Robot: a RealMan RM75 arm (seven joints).
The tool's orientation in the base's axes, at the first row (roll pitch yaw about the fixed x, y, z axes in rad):
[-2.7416, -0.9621, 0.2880]
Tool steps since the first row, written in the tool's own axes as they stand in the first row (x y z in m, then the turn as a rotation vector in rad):
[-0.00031, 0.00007, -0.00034, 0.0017, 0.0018, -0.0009]
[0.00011, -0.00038, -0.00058, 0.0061, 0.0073, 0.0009]
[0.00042, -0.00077, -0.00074, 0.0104, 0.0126, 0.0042]
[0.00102, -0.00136, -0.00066, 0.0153, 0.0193, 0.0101]
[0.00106, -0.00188, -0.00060, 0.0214, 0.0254, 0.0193]
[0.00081, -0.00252, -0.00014, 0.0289, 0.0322, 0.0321]
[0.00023, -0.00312, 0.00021, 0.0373, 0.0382, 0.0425]
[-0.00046, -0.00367, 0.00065, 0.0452, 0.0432, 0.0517]
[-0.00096, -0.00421, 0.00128, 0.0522, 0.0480, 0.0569]
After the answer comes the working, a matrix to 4 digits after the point.
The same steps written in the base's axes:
[-0.00034, -0.00031, -0.00009, 0.0014, -0.0017, 0.0015]
[-0.00051, -0.00002, 0.00048, 0.0080, -0.0043, 0.0029]
[-0.00066, 0.00024, 0.00091, 0.0154, -0.0058, 0.0035]
[-0.00062, 0.00086, 0.00149, 0.0255, -0.0069, 0.0029]
[-0.00085, 0.00131, 0.00160, 0.0380, -0.0053, 0.0017]
[-0.00107, 0.00205, 0.00130, 0.0538, -0.0019, -0.0004]
[-0.00152, 0.00263, 0.00077, 0.0682, 0.0008, -0.0003]
[-0.00194, 0.00322, 0.00010, 0.0811, 0.0035, 0.0002]
[-0.00213, 0.00393, -0.00052, 0.0908, 0.0039, 0.0022]

The tool's axes in the first row as the columns of a matrix, in the base's axes (rounded; the answer above uses it unrounded):
[0.5482, 0.5679, 0.6139]
[0.1624, -0.7924, 0.5880]
[0.8204, -0.2227, -0.5267]

